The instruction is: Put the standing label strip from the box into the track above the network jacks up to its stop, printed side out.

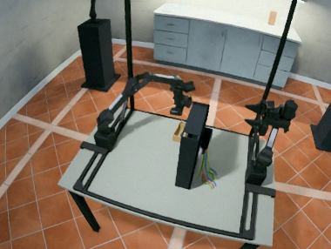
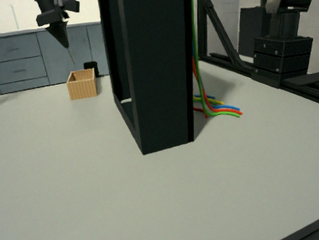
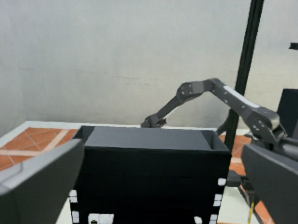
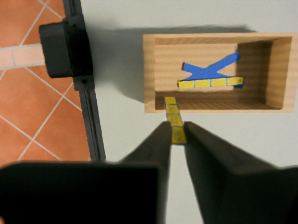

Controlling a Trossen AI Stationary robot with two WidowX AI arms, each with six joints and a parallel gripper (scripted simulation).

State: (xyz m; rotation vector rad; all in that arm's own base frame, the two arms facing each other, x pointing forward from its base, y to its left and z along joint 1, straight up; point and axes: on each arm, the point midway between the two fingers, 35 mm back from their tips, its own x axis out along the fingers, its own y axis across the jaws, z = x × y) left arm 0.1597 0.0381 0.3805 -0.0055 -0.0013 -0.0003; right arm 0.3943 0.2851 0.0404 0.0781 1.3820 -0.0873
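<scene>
Right now my right hand is 50 mm above the yellow label strip and 10 mm to the right of it. Also, from my right hand: small box: 140 mm below, 50 mm ahead, 30 mm to the left.
</scene>
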